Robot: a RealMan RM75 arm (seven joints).
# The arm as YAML. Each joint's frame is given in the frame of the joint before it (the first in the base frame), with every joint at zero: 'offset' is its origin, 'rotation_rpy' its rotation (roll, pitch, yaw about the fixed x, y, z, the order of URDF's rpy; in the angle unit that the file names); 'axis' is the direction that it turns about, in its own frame. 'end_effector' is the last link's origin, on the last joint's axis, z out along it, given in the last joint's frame.
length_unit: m
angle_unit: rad
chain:
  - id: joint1
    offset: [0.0, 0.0, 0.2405]
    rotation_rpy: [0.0, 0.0, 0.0]
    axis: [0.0, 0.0, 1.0]
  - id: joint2
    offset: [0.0, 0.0, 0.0]
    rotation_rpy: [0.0, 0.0, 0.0]
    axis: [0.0, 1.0, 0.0]
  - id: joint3
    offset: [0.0, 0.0, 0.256]
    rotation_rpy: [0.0, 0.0, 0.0]
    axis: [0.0, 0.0, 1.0]
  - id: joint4
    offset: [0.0, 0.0, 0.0]
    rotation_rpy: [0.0, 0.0, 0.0]
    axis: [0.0, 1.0, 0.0]
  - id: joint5
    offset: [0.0, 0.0, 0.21]
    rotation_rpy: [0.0, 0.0, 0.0]
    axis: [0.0, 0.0, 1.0]
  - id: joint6
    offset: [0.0, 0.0, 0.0]
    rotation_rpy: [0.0, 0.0, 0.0]
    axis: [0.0, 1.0, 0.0]
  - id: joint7
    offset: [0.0, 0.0, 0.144]
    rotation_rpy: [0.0, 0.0, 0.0]
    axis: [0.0, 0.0, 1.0]
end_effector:
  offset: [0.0, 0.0, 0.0]
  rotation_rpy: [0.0, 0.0, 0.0]
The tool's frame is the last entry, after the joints.
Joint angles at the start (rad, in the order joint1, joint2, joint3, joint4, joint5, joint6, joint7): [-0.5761 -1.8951 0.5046 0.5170 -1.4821 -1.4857 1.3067]
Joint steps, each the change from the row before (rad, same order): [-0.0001 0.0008 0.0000 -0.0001 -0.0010 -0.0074 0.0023]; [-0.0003 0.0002 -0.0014 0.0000 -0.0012 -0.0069 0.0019]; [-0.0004 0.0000 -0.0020 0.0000 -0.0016 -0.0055 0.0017]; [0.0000 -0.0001 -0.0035 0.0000 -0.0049 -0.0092 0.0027]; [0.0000 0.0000 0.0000 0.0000 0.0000 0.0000 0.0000]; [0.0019 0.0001 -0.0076 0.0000 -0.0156 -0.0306 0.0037]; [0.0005 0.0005 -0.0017 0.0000 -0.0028 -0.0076 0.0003]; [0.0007 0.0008 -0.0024 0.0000 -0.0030 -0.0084 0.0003]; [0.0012 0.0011 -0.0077 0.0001 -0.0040 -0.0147 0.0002]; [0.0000 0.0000 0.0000 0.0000 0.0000 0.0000 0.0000]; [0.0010 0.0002 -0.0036 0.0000 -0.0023 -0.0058 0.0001]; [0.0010 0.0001 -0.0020 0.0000 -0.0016 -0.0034 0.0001]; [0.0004 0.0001 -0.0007 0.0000 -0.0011 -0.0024 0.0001]
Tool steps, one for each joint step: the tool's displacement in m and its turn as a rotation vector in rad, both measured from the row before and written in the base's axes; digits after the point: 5 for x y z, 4 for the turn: [0.00078 -0.00060 0.00026 -0.0013 -0.0007 -0.0076]; [0.00081 -0.00050 0.00029 -0.0002 -0.0021 -0.0068]; [0.00072 -0.00033 0.00038 0.0010 -0.0026 -0.0055]; [0.00109 -0.00066 0.00090 0.0032 -0.0062 -0.0087]; [0.00000 0.00000 0.00000 0.0000 0.0000 0.0000]; [0.00296 -0.00284 0.00250 0.0048 -0.0209 -0.0256]; [0.00060 -0.00074 0.00067 0.0003 -0.0043 -0.0060]; [0.00055 -0.00084 0.00093 0.0008 -0.0047 -0.0063]; [0.00072 -0.00150 0.00194 0.0032 -0.0094 -0.0097]; [0.00000 0.00000 0.00000 0.0000 0.0000 0.0000]; [0.00012 -0.00072 0.00084 0.0021 -0.0047 -0.0033]; [-0.00006 -0.00053 0.00050 0.0013 -0.0029 -0.0016]; [0.00010 -0.00030 0.00025 0.0004 -0.0016 -0.0017]
